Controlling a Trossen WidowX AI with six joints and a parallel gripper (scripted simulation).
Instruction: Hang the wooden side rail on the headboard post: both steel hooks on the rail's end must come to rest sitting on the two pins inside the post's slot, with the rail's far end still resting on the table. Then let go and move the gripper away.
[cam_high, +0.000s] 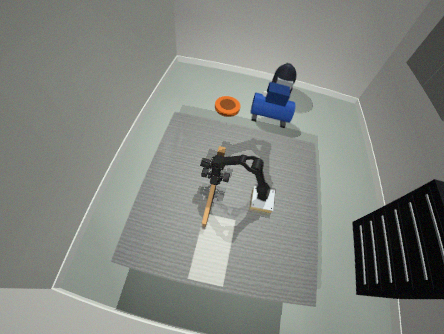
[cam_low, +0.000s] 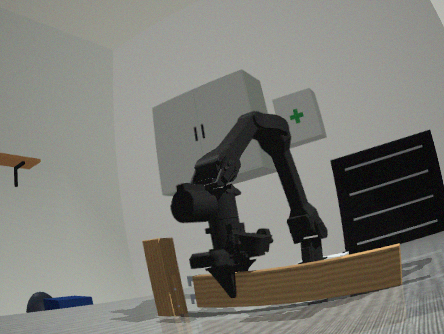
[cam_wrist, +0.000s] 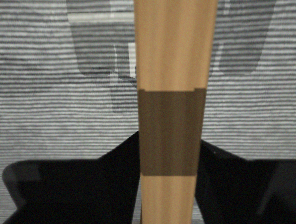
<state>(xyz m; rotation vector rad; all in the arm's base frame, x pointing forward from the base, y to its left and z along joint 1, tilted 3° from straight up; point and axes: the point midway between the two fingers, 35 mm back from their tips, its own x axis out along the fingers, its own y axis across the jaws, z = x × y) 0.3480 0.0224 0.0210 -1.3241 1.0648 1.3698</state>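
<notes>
Now: the wooden headboard post 17 cm to the right of my gripper tip, 4 cm above it and 3 cm ahead of it.
</notes>
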